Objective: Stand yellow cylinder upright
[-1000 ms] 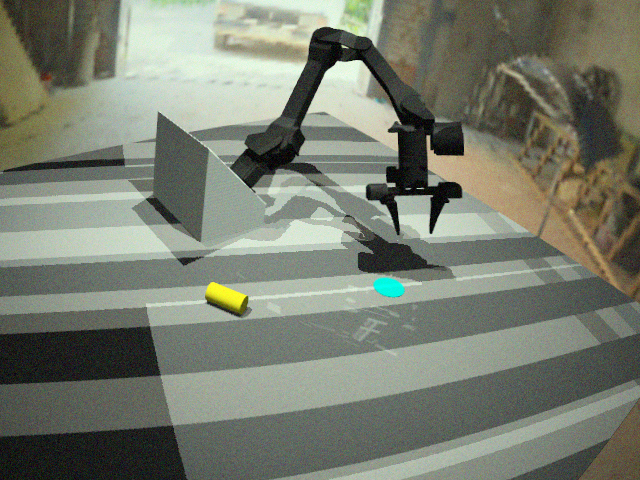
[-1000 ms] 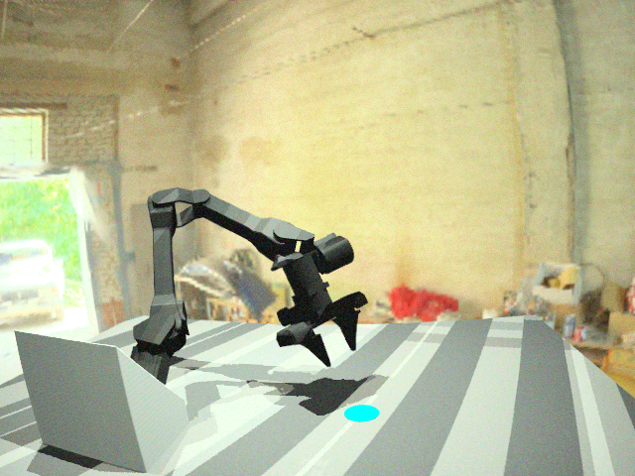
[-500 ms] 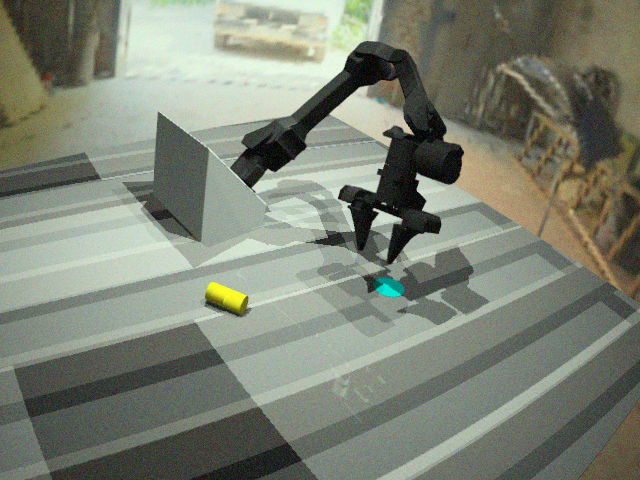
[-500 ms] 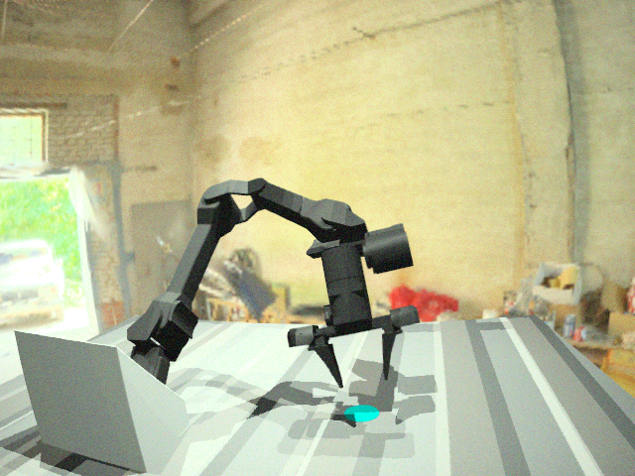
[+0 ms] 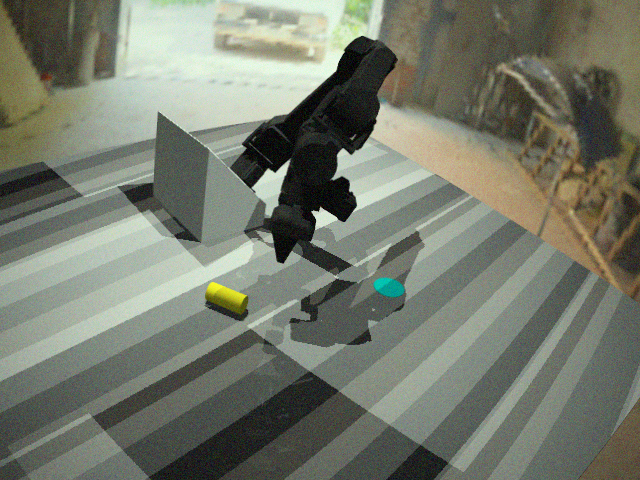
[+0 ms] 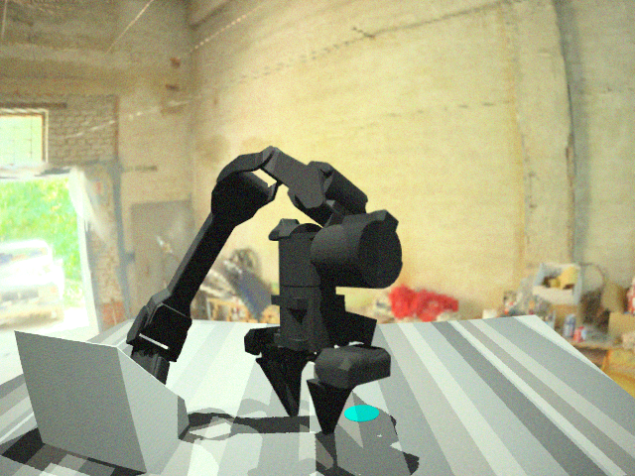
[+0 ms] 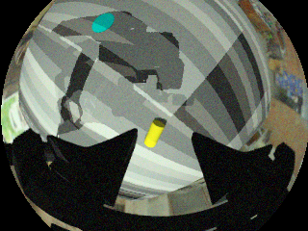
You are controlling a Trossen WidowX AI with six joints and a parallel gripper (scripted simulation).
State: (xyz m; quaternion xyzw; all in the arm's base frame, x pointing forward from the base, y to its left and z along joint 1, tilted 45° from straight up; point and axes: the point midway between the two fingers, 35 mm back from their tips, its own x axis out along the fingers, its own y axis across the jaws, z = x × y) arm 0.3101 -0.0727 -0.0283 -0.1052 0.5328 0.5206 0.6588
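The yellow cylinder is 11 cm below my gripper tip, 6 cm to the right of it and 5 cm behind it. Also, from my gripper tip: cyan circle: 25 cm to the left, 13 cm below, 1 cm ahead.
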